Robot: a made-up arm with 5 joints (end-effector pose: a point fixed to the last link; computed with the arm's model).
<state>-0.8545 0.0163 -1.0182 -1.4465 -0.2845</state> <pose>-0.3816 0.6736 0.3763 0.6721 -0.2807 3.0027</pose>
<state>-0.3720 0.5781 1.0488 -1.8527 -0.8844</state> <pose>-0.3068 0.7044 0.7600 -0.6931 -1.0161 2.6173</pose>
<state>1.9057 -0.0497 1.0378 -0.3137 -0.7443</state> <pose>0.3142 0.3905 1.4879 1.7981 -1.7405 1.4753</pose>
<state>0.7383 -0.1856 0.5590 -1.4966 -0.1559</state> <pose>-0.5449 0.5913 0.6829 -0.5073 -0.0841 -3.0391</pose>
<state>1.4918 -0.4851 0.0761 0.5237 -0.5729</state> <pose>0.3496 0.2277 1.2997 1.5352 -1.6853 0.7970</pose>
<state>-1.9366 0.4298 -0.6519 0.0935 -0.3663</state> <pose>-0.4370 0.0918 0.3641 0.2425 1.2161 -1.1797</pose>
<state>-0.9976 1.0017 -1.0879 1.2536 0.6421</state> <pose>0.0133 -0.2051 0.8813 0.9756 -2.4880 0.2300</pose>
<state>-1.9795 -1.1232 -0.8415 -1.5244 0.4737</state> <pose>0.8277 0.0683 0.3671 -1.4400 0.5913 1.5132</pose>
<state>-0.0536 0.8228 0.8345 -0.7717 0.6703</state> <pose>-0.3485 0.5911 1.1880 -1.8304 -1.5776 1.4020</pose>
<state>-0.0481 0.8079 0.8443 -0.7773 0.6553</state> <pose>-0.3472 0.6002 1.1783 -1.8365 -1.5689 1.4303</pose>
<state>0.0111 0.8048 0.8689 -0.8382 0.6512</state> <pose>-0.2939 0.6160 1.1787 -1.8078 -1.4604 1.5060</pose>
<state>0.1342 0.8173 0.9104 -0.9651 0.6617</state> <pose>-0.1785 0.6322 1.1747 -1.7281 -1.2326 1.6316</pose>
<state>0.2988 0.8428 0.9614 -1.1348 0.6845</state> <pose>-0.0304 0.6343 1.1380 -1.6002 -0.9272 1.7792</pose>
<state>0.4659 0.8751 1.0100 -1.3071 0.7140</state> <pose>0.0999 0.6159 1.0651 -1.4503 -0.6164 1.9124</pose>
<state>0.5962 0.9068 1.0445 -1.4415 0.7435</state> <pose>0.1808 0.5874 0.9889 -1.3203 -0.3733 2.0040</pose>
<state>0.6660 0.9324 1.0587 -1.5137 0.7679</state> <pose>0.2175 0.5652 0.9446 -1.2457 -0.2421 2.0436</pose>
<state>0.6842 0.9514 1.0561 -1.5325 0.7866</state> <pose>0.2307 0.5548 0.9359 -1.2250 -0.2067 2.0430</pose>
